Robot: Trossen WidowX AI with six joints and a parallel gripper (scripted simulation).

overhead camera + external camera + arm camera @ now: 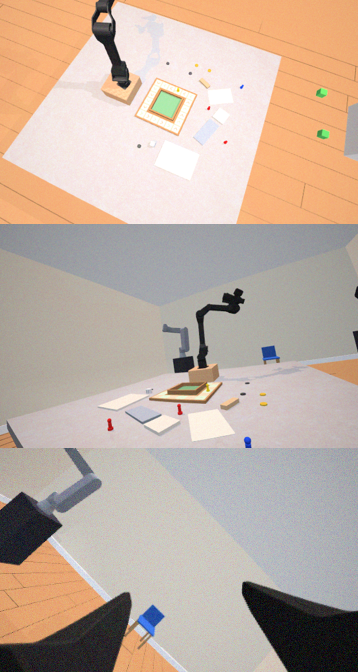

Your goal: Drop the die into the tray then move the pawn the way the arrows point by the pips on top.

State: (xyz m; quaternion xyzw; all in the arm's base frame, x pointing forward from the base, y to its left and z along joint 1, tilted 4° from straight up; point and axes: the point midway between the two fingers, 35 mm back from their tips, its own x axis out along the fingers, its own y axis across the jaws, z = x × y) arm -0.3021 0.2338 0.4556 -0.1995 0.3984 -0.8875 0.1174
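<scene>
Now: gripper tip 640 mm short of the white die, 560 mm above it and 410 mm to the left of it. Also, from my gripper tip: wooden block 690 mm ahead, 570 mm below, 80 mm to the left; yellow pawn 580 mm ahead, 550 mm below, 50 mm to the right; blue pawn 910 mm ahead, 560 mm below, 190 mm to the left.
</scene>
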